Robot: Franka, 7 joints.
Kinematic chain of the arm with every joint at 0, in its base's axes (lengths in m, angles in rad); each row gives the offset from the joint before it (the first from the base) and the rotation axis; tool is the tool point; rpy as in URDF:
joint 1: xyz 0 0 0.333 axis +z
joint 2: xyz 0 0 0 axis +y
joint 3: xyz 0 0 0.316 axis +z
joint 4: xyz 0.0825 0 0 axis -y
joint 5: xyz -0.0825 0 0.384 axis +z
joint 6: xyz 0 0 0 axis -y
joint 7: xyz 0.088 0 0 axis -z
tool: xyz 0 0 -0.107 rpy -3.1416 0 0
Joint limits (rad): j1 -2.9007..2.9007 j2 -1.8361..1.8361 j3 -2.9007..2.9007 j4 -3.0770..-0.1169 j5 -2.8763..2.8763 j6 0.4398..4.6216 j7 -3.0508..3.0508
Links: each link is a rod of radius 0.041 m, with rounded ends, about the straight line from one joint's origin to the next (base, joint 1, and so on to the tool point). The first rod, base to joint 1, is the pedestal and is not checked.
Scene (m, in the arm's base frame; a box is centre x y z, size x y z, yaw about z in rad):
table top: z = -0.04
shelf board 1: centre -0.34 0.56 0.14 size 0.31 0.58 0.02 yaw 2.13
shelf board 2: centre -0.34 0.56 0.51 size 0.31 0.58 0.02 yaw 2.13
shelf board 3: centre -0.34 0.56 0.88 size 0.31 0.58 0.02 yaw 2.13
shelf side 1: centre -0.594 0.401 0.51 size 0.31 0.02 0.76 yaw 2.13
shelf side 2: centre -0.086 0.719 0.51 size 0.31 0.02 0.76 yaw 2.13
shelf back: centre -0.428 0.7 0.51 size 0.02 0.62 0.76 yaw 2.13
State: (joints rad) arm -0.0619 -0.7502 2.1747 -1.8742 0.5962 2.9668 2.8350
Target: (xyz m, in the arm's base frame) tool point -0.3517 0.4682 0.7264
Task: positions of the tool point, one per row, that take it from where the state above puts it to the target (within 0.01 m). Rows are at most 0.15 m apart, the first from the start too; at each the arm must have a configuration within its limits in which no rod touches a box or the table.
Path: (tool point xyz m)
1: -0.3448 0.4951 0.3369
2: -0.3047 0.4228 0.3349
3: -0.2659 0.3401 0.3367
4: -0.2188 0.2587 0.3378
5: -0.2676 0.2833 0.4541
6: -0.2759 0.2920 0.5889
7: -0.2379 0.2864 0.7264
8: -0.2812 0.3612 0.7228
9: -0.3167 0.4248 0.7200
10: -0.3517 0.4682 0.7264

